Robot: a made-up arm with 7 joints. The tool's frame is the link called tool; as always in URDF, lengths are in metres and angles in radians. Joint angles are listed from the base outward.
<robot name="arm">
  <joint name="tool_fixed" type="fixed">
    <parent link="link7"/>
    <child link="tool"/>
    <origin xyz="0.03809 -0.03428 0.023" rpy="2.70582 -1.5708 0"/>
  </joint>
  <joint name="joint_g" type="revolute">
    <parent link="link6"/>
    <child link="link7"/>
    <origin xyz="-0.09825 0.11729 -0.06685" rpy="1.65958 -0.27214 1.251"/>
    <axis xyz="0 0 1"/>
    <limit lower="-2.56" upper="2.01"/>
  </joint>
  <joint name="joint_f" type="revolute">
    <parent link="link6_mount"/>
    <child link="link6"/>
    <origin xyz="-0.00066 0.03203 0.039" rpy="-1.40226 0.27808 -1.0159"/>
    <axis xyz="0 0 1"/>
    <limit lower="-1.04" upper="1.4"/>
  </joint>
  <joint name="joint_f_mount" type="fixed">
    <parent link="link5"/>
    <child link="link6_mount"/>
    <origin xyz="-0.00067 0.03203 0.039" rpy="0 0 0"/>
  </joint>
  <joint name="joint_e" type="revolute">
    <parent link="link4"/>
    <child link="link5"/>
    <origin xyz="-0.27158 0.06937 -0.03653" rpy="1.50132 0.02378 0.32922"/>
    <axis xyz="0 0 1"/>
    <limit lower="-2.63" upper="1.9"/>
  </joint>
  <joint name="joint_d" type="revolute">
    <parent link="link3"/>
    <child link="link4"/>
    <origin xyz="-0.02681 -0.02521 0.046" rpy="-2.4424 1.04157 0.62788"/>
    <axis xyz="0 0 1"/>
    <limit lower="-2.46" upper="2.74"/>
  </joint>
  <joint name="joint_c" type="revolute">
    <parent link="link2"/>
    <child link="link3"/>
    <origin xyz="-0.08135 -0.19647 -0.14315" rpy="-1.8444 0 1.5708"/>
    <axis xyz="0 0 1"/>
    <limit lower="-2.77" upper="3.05"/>
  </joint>
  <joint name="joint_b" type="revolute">
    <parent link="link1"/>
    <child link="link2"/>
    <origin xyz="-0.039 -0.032 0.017" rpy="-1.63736 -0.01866 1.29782"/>
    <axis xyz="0 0 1"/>
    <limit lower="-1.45" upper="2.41"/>
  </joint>
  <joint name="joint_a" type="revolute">
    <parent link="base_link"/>
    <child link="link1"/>
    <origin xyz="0.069 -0.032 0.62" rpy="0 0 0"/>
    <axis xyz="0 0 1"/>
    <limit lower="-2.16" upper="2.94"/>
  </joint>
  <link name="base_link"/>
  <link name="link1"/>
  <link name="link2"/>
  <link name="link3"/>
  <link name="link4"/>
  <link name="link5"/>
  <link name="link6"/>
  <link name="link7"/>
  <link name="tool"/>
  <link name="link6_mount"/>
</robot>
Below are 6 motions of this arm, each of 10 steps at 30 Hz.
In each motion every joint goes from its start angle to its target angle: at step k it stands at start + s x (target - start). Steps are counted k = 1, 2, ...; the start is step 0. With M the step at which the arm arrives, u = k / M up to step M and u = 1 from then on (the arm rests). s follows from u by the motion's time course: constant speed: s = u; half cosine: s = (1 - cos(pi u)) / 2; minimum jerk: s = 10 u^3 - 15 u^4 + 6 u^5.
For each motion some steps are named. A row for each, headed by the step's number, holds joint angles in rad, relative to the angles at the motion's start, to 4 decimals.
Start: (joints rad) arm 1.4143 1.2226 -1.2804 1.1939 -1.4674 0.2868 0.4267
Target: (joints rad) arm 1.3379 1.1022 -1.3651 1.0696 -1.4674 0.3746 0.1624
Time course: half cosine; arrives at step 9
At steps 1, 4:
1: -0.0023 -0.0036 -0.0026 -0.0037 0.0000 0.0026 -0.0080
4: -0.0316 -0.0497 -0.0350 -0.0514 0.0000 0.0363 -0.1092

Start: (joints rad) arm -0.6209 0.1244 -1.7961 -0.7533 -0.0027 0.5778 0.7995
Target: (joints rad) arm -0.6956 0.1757 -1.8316 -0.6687 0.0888 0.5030 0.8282
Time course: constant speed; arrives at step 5
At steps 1, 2, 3, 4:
1: -0.0149 0.0103 -0.0071 0.0169 0.0183 -0.0150 0.0057
2: -0.0299 0.0205 -0.0142 0.0338 0.0366 -0.0299 0.0115
3: -0.0448 0.0308 -0.0213 0.0508 0.0549 -0.0449 0.0172
4: -0.0598 0.0410 -0.0284 0.0677 0.0732 -0.0598 0.0230

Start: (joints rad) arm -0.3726 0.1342 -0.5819 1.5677 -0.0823 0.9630 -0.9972
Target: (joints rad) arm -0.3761 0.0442 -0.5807 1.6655 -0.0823 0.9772 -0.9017
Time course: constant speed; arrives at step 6
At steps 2, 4, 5, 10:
2: -0.0012 -0.0300 0.0004 0.0326 0.0000 0.0047 0.0318
4: -0.0023 -0.0600 0.0008 0.0652 0.0000 0.0095 0.0637
5: -0.0029 -0.0750 0.0010 0.0815 0.0000 0.0118 0.0796
10: -0.0035 -0.0900 0.0012 0.0978 0.0000 0.0142 0.0955

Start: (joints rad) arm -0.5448 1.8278 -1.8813 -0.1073 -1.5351 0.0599 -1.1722
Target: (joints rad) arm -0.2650 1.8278 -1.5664 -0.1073 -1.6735 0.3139 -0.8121
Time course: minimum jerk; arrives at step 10
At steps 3, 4, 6, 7, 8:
3: 0.0456 0.0000 0.0514 0.0000 -0.0226 0.0414 0.0587
4: 0.0888 0.0000 0.1000 0.0000 -0.0439 0.0806 0.1143
6: 0.1910 0.0000 0.2149 0.0000 -0.0945 0.1734 0.2458
7: 0.2342 0.0000 0.2635 0.0000 -0.1158 0.2126 0.3014
8: 0.2636 0.0000 0.2967 0.0000 -0.1304 0.2393 0.3392

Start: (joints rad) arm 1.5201 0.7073 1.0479 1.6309 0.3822 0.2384 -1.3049
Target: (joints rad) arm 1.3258 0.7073 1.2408 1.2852 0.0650 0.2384 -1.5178
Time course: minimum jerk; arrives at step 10
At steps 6, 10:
6: -0.1326 0.0000 0.1317 -0.2360 -0.2165 0.0000 -0.1453
10: -0.1943 0.0000 0.1929 -0.3457 -0.3172 0.0000 -0.2129

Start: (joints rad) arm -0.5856 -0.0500 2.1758 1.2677 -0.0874 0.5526 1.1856
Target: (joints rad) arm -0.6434 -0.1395 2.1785 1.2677 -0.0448 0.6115 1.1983
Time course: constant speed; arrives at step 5
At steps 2, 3, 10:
2: -0.0231 -0.0358 0.0011 0.0000 0.0170 0.0236 0.0051
3: -0.0347 -0.0537 0.0016 0.0000 0.0256 0.0353 0.0076
10: -0.0578 -0.0895 0.0027 0.0000 0.0426 0.0589 0.0127

